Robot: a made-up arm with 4 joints. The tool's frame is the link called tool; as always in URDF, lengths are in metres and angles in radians. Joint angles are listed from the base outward. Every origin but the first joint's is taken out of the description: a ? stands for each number. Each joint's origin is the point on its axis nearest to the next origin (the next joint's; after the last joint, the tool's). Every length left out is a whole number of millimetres.
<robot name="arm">
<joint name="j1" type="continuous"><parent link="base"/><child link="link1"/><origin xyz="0.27 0 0.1"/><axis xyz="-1 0 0"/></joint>
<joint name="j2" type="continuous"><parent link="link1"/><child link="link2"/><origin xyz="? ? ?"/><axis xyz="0 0 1"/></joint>
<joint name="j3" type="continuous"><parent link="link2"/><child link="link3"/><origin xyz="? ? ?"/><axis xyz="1 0 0"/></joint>
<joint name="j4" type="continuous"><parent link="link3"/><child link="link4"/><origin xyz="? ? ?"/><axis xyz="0 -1 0"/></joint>
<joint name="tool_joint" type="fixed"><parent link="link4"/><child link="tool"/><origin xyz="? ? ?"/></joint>
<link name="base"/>
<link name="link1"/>
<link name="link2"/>
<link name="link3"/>
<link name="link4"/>
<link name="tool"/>
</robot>
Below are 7 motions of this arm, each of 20 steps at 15 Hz.
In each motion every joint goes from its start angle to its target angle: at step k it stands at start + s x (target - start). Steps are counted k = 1, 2, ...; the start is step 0. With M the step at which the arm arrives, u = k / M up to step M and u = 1 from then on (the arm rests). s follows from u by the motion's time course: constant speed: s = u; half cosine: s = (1 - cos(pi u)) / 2; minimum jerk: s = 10 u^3 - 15 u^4 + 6 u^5.
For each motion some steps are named. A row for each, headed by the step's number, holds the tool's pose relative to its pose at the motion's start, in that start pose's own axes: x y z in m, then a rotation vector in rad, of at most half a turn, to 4 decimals.
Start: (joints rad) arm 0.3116 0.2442 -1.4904 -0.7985
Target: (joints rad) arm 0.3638 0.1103 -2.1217 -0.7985
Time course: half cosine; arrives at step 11
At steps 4, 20:
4: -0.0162 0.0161 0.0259 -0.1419 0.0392 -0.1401
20: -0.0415 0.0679 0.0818 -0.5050 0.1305 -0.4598

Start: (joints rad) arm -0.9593 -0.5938 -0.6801 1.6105
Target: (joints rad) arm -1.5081 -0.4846 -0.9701 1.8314
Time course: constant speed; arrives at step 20
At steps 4, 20:
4: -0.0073 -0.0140 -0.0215 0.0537 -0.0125 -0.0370
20: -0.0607 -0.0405 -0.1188 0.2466 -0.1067 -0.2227

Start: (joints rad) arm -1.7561 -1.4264 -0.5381 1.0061
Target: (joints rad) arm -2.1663 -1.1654 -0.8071 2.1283
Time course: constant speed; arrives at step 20
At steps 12, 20:
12: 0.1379 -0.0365 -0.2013 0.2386 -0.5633 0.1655
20: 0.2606 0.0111 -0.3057 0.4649 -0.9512 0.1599

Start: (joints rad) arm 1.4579 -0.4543 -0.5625 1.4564
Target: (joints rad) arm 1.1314 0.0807 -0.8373 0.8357
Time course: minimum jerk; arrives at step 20
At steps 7, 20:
7: -0.0023 -0.0208 0.0134 0.1197 0.0996 0.0161
20: -0.0022 -0.1165 0.0162 0.4272 0.3171 0.1313

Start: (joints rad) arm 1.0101 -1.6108 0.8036 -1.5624
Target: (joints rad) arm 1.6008 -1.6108 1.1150 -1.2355
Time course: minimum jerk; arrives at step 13
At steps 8, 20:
8: 0.1219 -0.1189 -0.1706 -0.3026 -0.4845 0.2755
20: 0.1930 -0.1760 -0.2070 -0.4285 -0.6578 0.4097

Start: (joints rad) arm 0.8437 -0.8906 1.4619 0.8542
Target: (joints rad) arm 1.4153 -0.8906 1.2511 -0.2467
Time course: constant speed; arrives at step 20
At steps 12, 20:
12: -0.0053 -0.1960 0.1915 -0.1664 0.6043 0.4052
20: 0.0673 -0.2684 0.2930 -0.4267 0.9568 0.6114

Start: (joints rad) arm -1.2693 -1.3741 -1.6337 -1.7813
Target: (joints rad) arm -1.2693 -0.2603 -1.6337 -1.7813
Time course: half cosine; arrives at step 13
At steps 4, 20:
4: 0.0162 0.0002 -0.0633 0.0148 -0.2401 0.0032
20: 0.1823 0.0083 -0.2226 0.0685 -1.1116 0.0146

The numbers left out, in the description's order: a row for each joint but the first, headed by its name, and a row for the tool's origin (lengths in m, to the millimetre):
j2: 0 0.11 0.3
j3: 0.02 0.08 0
j4: 0 -0.09 -0.11
tool: -0.29 0 -0.06

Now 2 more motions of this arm.
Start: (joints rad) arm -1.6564 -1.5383 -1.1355 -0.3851
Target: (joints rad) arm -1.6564 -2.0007 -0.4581 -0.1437
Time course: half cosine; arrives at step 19
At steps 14, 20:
14: -0.0092 0.1226 0.0057 0.6089 0.0996 -0.0912
20: -0.0074 0.1544 0.0159 0.7248 0.1067 -0.1435

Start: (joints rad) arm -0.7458 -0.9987 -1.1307 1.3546
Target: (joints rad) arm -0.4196 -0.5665 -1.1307 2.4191
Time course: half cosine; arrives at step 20
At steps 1, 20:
1: 0.0008 0.0000 -0.0023 -0.0006 -0.0097 0.0010
20: 0.3814 0.0346 -0.1548 0.0511 -1.5454 0.2523

